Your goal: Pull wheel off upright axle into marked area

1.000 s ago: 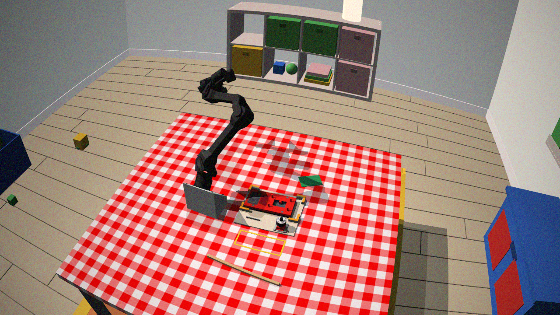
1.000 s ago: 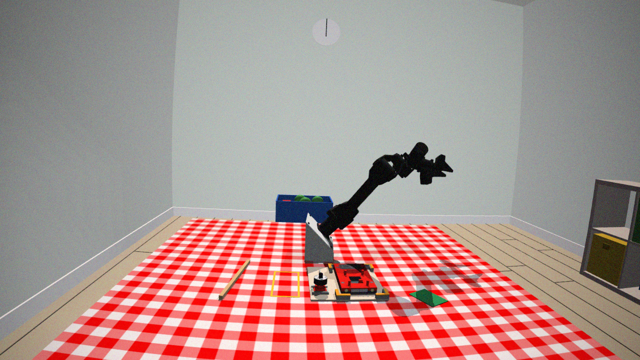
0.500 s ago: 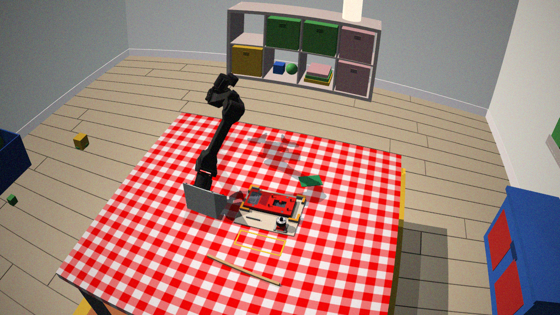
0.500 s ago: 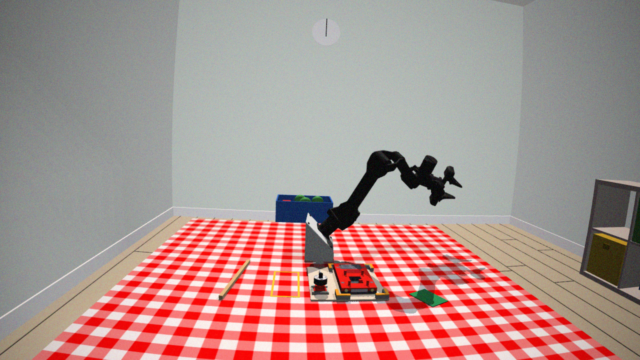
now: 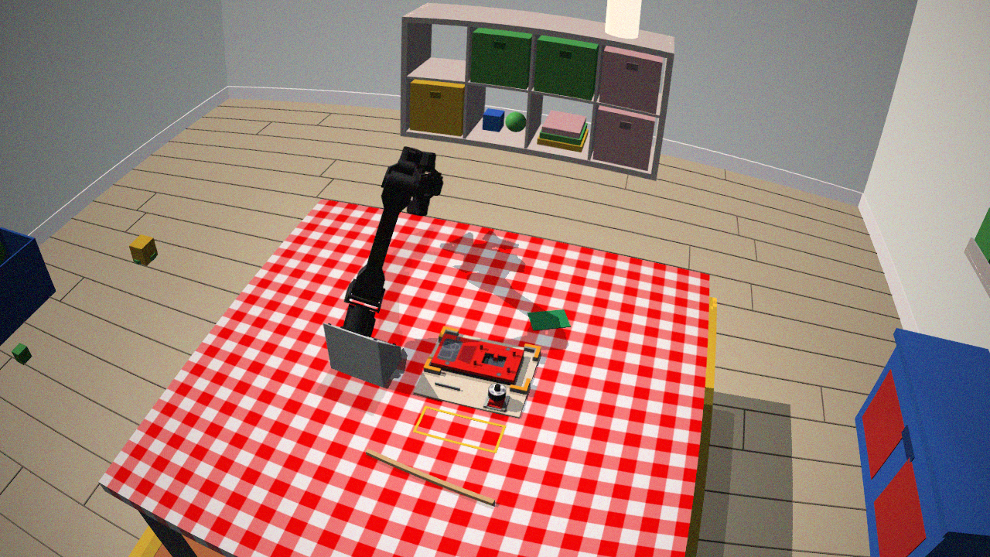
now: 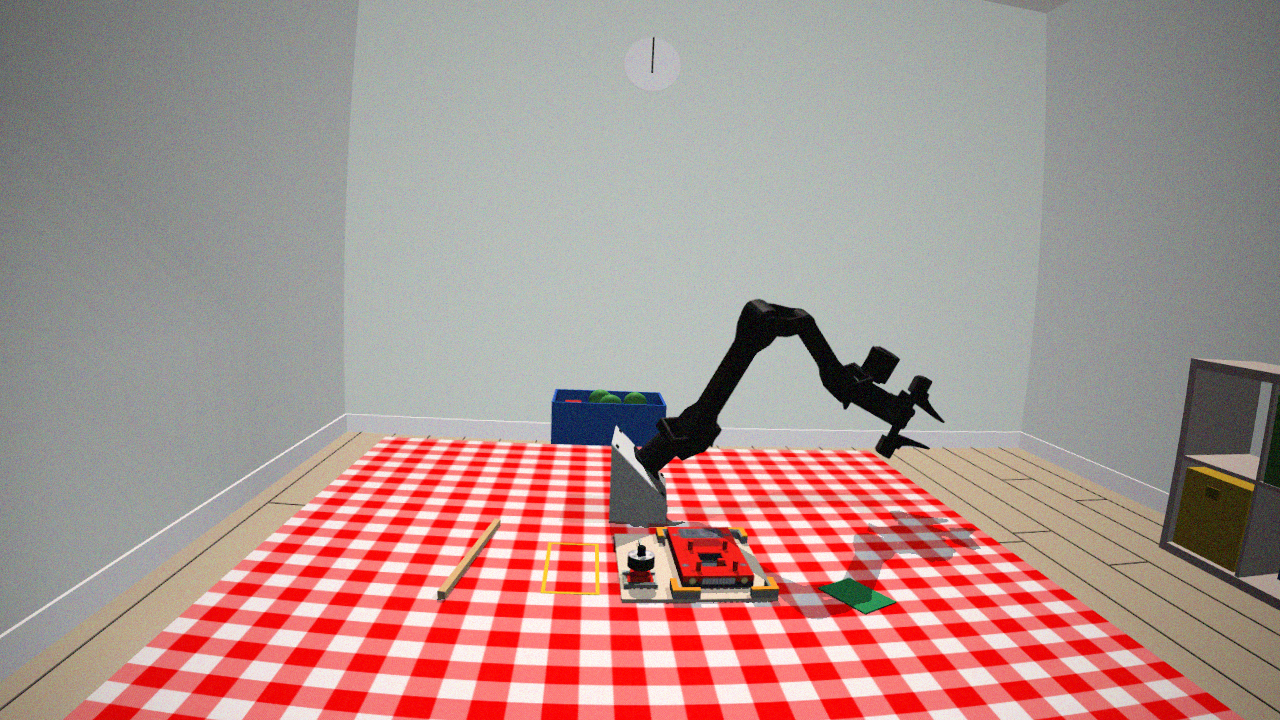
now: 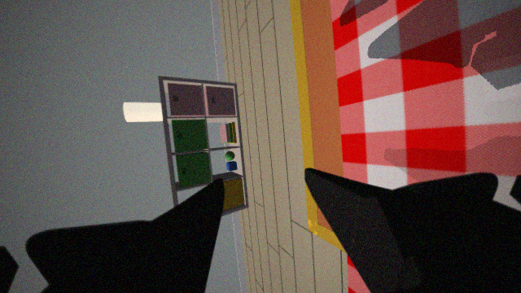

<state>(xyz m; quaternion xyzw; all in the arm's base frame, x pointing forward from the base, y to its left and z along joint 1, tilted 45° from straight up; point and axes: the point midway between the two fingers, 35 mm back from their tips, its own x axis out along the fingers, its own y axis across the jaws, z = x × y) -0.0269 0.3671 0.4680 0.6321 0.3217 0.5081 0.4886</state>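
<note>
My gripper tip is now 420 mm short of the green flat piece, 330 mm to the left of it and 150 mm above it. Also, from my gripper tip: thin wooden stick: 290 mm ahead, 920 mm to the right, 140 mm below; then black wheel: 370 mm ahead, 650 mm to the right, 110 mm below.
</note>
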